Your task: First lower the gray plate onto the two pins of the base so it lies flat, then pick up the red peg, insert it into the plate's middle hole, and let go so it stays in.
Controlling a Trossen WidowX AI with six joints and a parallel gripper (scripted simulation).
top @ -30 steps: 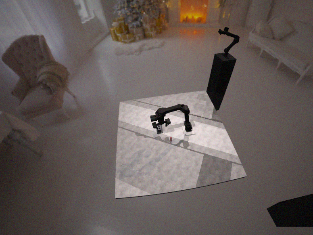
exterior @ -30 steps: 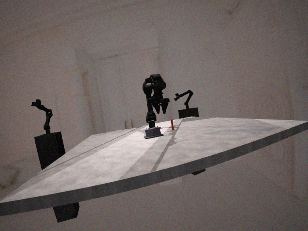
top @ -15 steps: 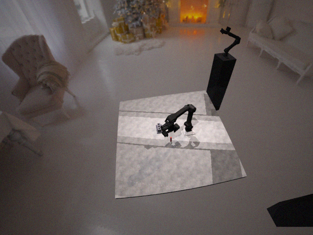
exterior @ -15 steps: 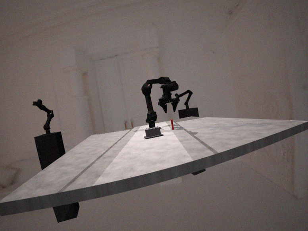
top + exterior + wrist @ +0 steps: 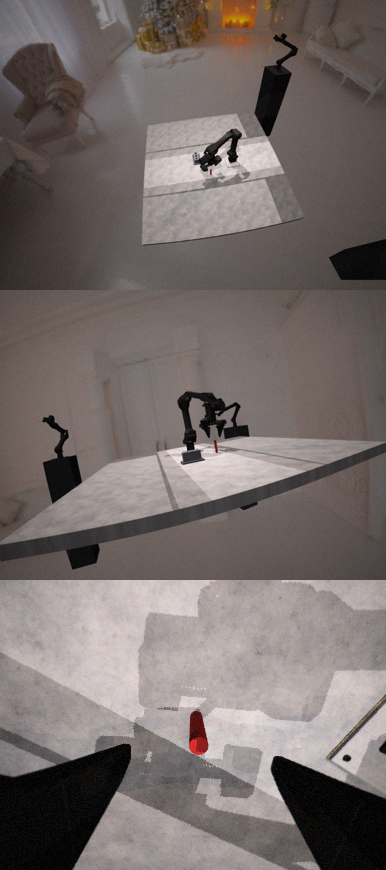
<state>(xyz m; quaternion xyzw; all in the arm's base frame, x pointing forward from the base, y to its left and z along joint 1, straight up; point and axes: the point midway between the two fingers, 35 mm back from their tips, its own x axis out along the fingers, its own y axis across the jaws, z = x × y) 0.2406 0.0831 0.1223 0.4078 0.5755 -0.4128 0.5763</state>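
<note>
My gripper tip is now 6 cm above the red peg. Also, from my gripper tip: dark base 8 cm ahead, 19 cm to the right, 9 cm below; gray plate 8 cm ahead, 19 cm to the right, 5 cm below.
</note>
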